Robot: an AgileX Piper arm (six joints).
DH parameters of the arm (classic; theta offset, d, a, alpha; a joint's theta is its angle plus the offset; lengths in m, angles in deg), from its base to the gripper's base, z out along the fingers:
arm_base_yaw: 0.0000 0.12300 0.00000 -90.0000
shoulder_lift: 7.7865 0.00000 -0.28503 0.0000
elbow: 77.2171 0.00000 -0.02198 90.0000
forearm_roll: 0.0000 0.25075 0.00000 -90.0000
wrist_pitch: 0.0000 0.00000 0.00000 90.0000
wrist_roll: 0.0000 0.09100 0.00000 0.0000
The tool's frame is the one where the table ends.
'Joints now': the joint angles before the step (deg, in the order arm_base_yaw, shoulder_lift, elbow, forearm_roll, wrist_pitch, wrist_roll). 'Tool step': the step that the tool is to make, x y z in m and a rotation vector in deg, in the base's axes. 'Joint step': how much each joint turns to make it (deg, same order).
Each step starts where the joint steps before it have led.
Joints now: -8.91, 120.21, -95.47, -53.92, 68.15, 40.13
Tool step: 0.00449, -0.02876, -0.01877, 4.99, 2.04, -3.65
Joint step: -4.20, 4.45, -4.78, 5.58, 0.49, -4.12
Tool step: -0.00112, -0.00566, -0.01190, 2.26, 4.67, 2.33
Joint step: -0.98, 1.34, -0.13, 1.93, 0.05, -5.58
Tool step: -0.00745, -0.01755, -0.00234, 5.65, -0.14, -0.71
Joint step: -3.31, -0.21, -0.44, 6.08, -1.49, -4.92
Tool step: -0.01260, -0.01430, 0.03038, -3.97, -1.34, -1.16
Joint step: -1.73, -3.49, 0.00, -3.25, 1.06, -0.30
